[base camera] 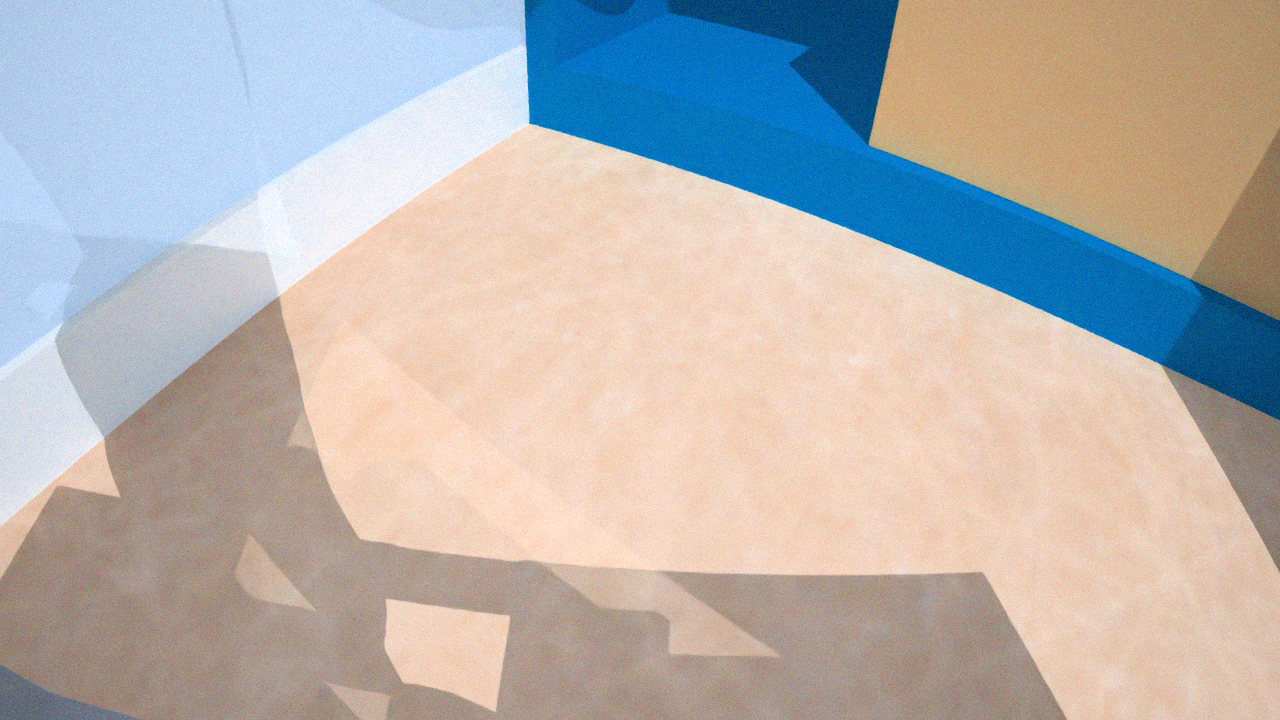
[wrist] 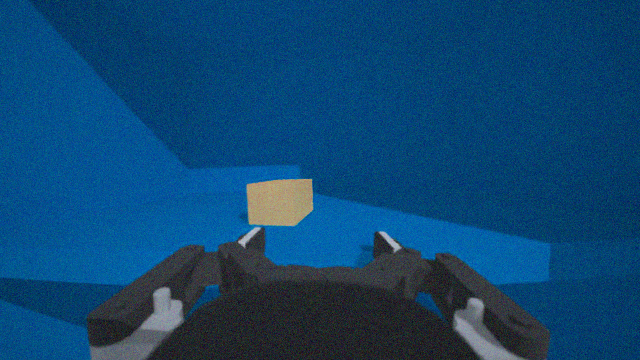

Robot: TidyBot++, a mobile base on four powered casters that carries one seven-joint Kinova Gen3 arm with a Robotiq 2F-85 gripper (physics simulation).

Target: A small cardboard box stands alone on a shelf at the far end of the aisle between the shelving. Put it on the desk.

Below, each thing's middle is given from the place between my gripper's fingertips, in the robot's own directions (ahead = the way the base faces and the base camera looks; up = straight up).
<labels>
Now: hand 130 mm short of the tan cardboard box (wrist: 285, 202), 10 mm to the left of it and 20 mm below it.
</labels>
